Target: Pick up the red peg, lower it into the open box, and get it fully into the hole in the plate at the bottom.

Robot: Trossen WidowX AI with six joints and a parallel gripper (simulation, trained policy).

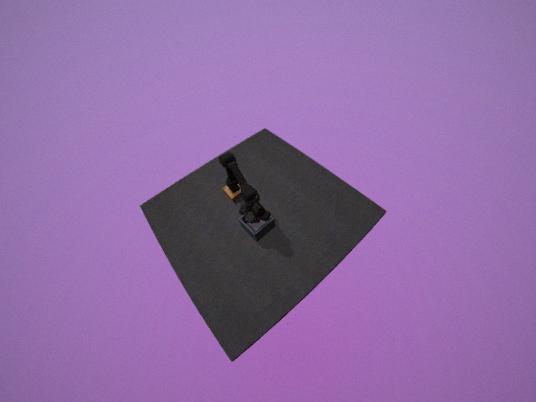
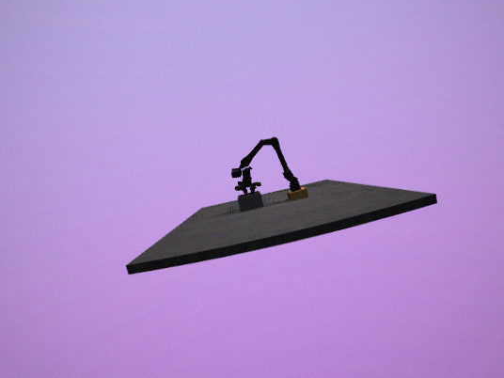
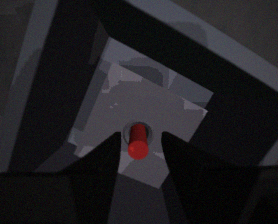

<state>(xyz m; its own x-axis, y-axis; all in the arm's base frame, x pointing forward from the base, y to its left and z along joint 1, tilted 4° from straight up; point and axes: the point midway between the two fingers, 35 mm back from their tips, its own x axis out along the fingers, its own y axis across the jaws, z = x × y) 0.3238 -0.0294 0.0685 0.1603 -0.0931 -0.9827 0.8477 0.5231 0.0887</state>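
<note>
Right now the red peg is 2 cm below my gripper tip. Also, from my gripper tip: grey box: 4 cm below.
</note>
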